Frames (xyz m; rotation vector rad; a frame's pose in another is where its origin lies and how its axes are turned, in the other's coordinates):
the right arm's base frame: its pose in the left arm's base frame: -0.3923 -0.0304 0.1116 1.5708 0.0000 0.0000
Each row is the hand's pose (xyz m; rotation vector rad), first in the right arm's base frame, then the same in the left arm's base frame.
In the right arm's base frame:
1: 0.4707 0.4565 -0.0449 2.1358 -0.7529 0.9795
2: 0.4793 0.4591 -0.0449 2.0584 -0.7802 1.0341
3: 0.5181 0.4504 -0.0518 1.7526 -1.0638 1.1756
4: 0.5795 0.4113 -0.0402 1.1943 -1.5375 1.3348
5: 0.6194 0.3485 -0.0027 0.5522 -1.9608 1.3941
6: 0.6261 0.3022 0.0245 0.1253 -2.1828 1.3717
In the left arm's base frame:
1: 0.0784 0.0145 0.5681 -2.1084 1.2173 -0.1592
2: 0.0870 0.0145 0.5707 -2.1252 1.3029 -0.1823
3: 0.1258 0.0214 0.5620 -2.0872 1.7174 -0.0857
4: 0.1872 0.0098 0.5229 -1.8144 2.4060 0.1698
5: 0.2271 -0.0277 0.4601 1.1422 -2.7064 -0.4572
6: 0.2338 -0.0549 0.4138 0.6521 -2.6697 -0.6092

